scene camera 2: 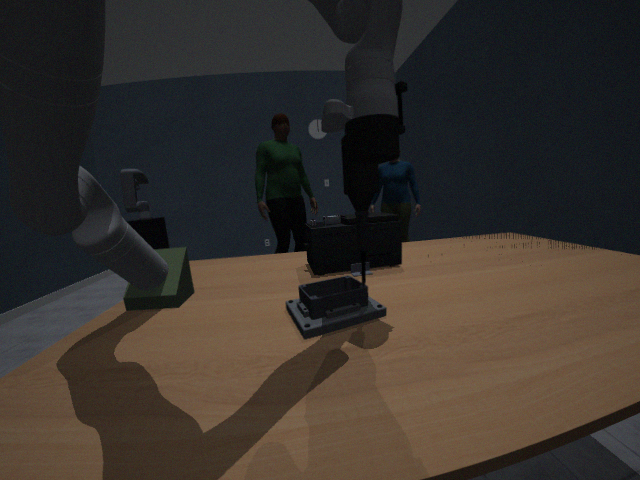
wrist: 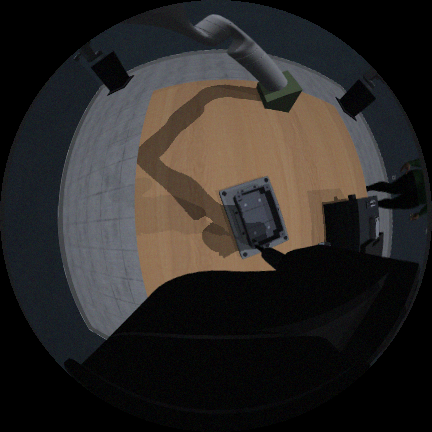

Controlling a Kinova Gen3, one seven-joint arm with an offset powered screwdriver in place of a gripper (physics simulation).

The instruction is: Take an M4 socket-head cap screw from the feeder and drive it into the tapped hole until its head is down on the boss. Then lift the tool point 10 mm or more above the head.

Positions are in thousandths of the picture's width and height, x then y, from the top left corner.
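What I can see here is a black feeder box (wrist: 784,501).
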